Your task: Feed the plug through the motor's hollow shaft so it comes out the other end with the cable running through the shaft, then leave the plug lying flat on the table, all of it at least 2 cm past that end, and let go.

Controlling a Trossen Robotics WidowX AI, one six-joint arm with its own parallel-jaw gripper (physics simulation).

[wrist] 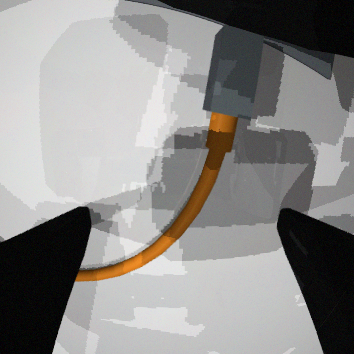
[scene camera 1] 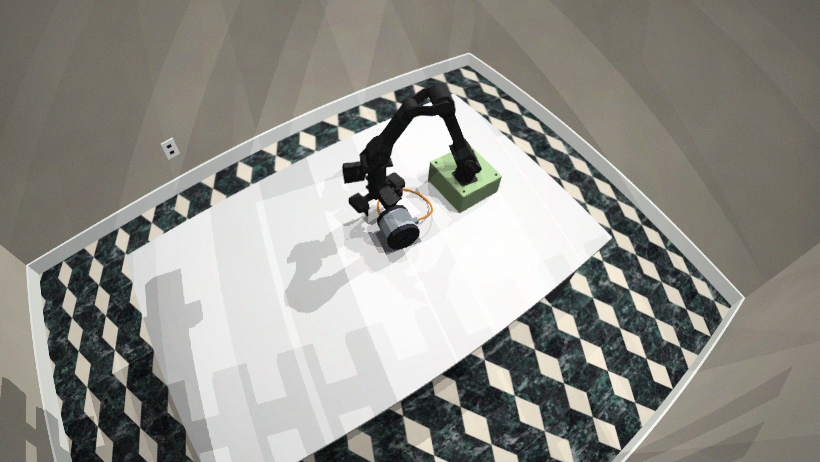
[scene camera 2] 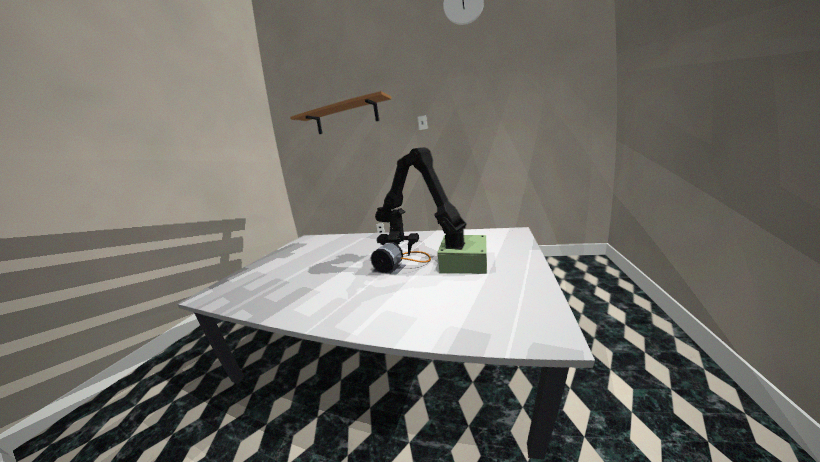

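Seen in the pictures: gripper, fingertip midpoint: (wrist: 187, 219) (scene camera 1: 377, 209); arm's base, link origin: (scene camera 1: 464, 176) (scene camera 2: 455, 245).
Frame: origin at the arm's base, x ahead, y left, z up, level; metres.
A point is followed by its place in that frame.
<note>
The motor (scene camera 1: 395, 220) {x 0.289, y 0.059, z 0.014 m} (scene camera 2: 386, 257) {x 0.250, y 0.102, z -0.015 m} (wrist: 305, 22) {x 0.297, y 0.006, z -0.057 m}, a grey drum with black ends, lies on its side on the table; its dark end fills the top of the wrist view, and its shaft opening does not show. The grey plug (wrist: 234, 75) {x 0.285, y -0.015, z -0.074 m} lies beside the motor's base, its front end hidden by the motor. The orange cable (scene camera 1: 430, 207) {x 0.136, y 0.020, z -0.061 m} (scene camera 2: 423, 260) {x 0.131, y 0.021, z -0.064 m} (wrist: 192, 207) {x 0.283, y -0.064, z -0.080 m} curves from the plug across the table; scene camera 1 shows it reaching the motor's side. My gripper (scene camera 1: 378, 210) {x 0.284, y -0.073, z -0.086 m} (scene camera 2: 397, 251) {x 0.284, y -0.073, z -0.086 m} (wrist: 187, 219) {x 0.284, y -0.073, z -0.086 m} is open and empty, low behind the motor, its fingertips spread either side of the cable's curve.
The green block (scene camera 1: 460, 195) {x 0.054, y 0.056, z -0.006 m} (scene camera 2: 462, 261) {x -0.037, y 0.060, z -0.038 m} carries the arm's base, to the right of the motor in both scene views. The white table (scene camera 1: 344, 367) {x 0.613, y 0.363, z -0.088 m} (scene camera 2: 401, 321) {x 0.079, y 0.364, z -0.088 m} bears the motor and the block, with its edges farther out. A wooden shelf (scene camera 2: 344, 106) is on the wall.
</note>
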